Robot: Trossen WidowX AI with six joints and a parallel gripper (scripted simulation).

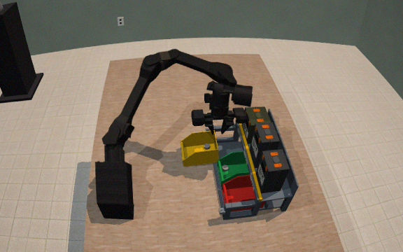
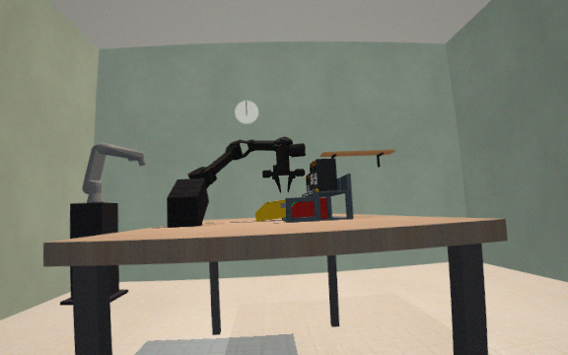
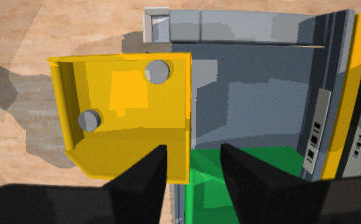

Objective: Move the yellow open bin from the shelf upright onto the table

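My hand is 110 mm above the yellow bin and 60 mm past it. Also, from my hand: red bin: 220 mm to the right, 110 mm below, 70 mm ahead; then yellow rail: 110 mm to the right, 100 mm ahead, 50 mm below; then green bin: 110 mm to the right, 110 mm below, 70 mm ahead.
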